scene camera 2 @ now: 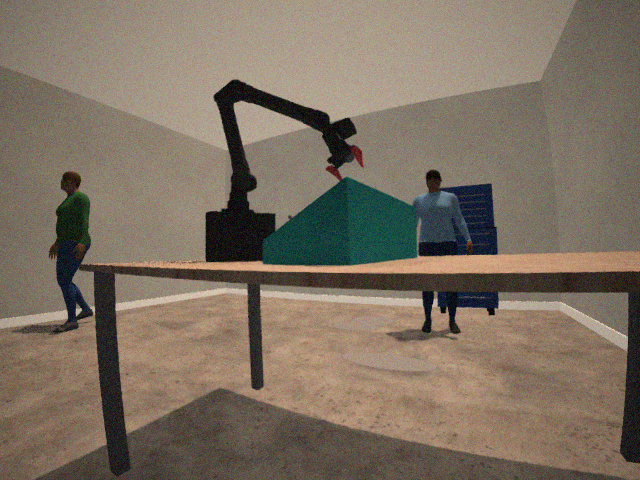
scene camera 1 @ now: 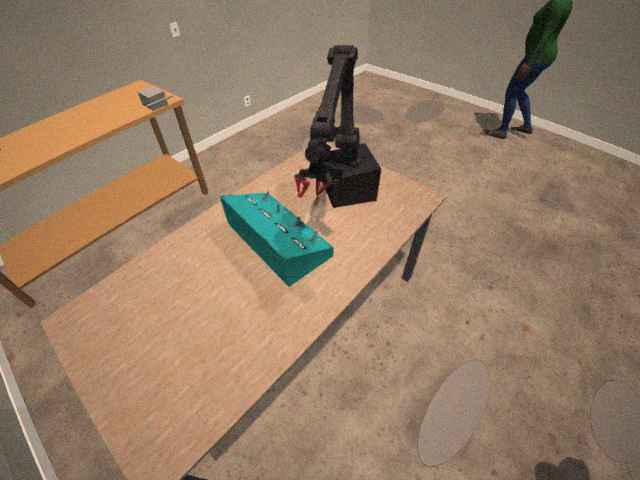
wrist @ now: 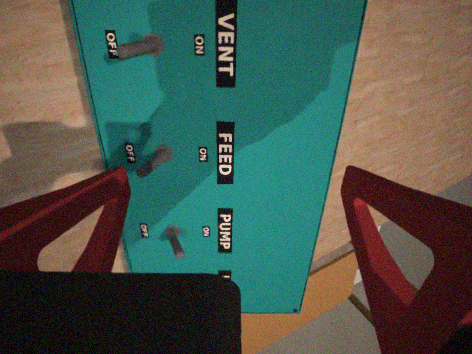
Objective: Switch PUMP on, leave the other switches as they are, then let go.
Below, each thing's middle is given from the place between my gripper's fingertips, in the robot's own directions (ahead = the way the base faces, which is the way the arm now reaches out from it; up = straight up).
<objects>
Right now my hand is 230 mm above the teal switch panel [scene camera 2: 352, 223], 170 mm to the left of it and 30 mm short of it.
</objects>
